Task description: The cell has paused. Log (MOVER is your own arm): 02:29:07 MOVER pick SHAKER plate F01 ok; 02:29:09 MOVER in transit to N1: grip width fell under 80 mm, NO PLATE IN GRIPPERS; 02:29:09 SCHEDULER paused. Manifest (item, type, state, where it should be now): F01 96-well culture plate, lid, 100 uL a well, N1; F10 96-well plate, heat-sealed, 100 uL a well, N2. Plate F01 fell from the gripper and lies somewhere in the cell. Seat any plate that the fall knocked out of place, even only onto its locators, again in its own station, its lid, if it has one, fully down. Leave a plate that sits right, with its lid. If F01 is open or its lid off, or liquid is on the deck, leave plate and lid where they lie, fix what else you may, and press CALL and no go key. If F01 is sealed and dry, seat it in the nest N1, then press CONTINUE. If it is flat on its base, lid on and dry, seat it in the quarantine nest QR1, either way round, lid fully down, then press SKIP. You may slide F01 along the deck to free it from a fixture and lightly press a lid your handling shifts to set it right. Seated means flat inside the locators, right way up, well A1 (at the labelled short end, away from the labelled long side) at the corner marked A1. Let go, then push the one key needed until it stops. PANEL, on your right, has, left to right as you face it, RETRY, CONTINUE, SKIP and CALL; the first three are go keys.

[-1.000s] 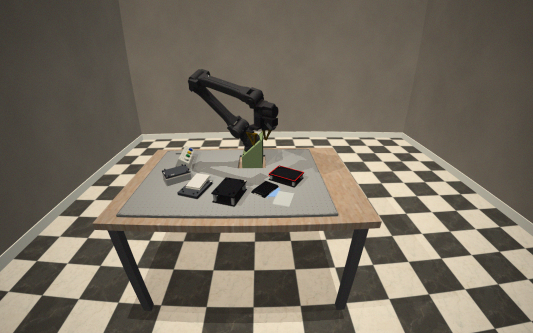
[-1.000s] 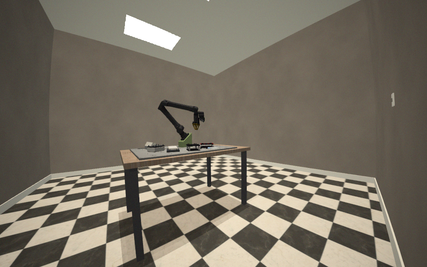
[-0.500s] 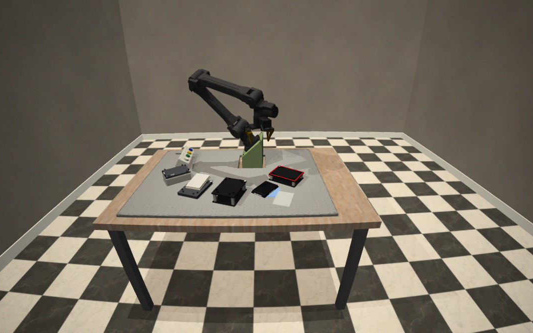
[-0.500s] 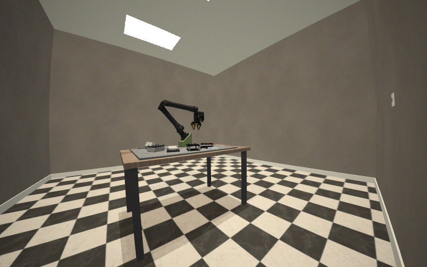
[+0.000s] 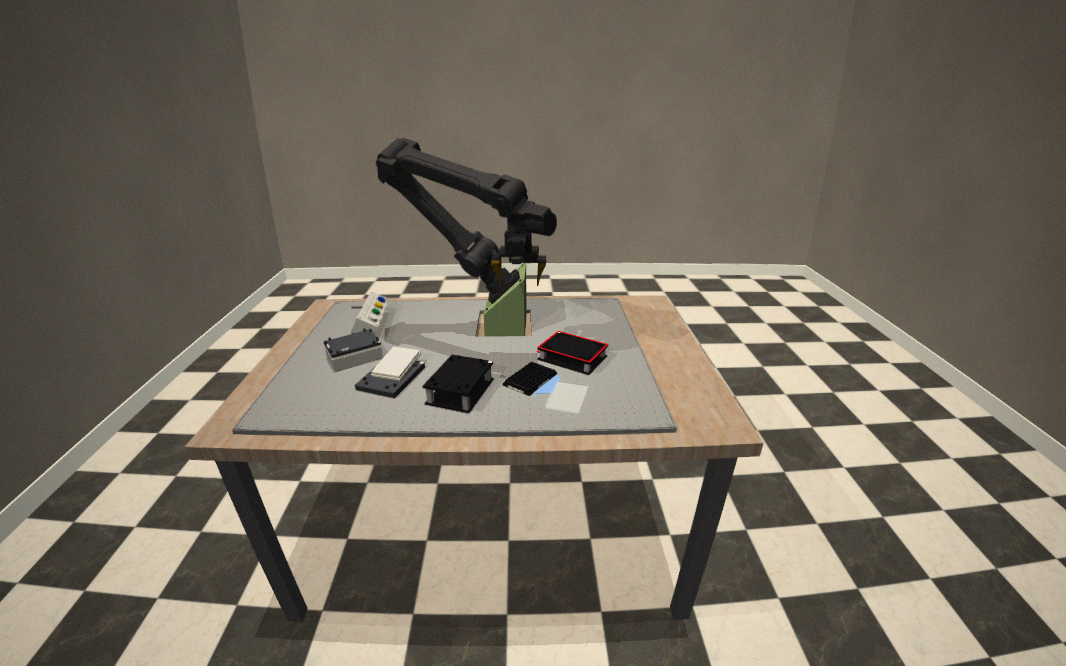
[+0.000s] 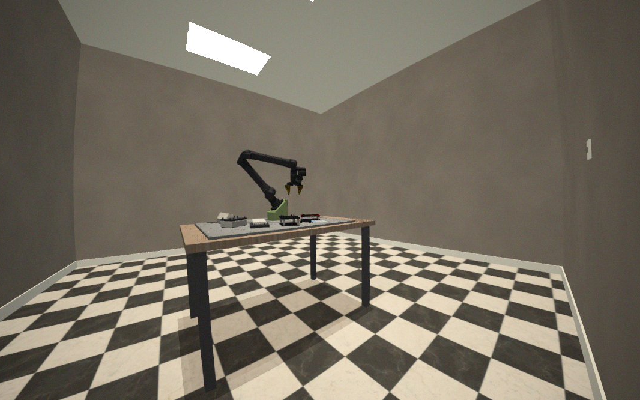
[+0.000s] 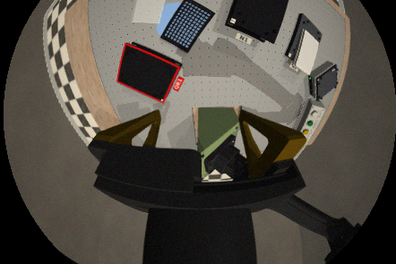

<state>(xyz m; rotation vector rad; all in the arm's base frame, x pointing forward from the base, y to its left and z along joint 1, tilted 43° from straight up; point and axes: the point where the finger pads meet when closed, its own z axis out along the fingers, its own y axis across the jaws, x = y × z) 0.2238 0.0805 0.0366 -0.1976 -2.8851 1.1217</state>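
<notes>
Right now my hand is 34 cm to the left of the white-topped plate, 20 cm above it and 7 cm short of it. Also, from my hand: pale blue wet patch (23 cm below, 13 cm ahead, 7 cm to the left); black plate (22 cm below, 13 cm ahead, 2 cm to the left); clear lid (22 cm below, 22 cm ahead, 11 cm to the left).
</notes>
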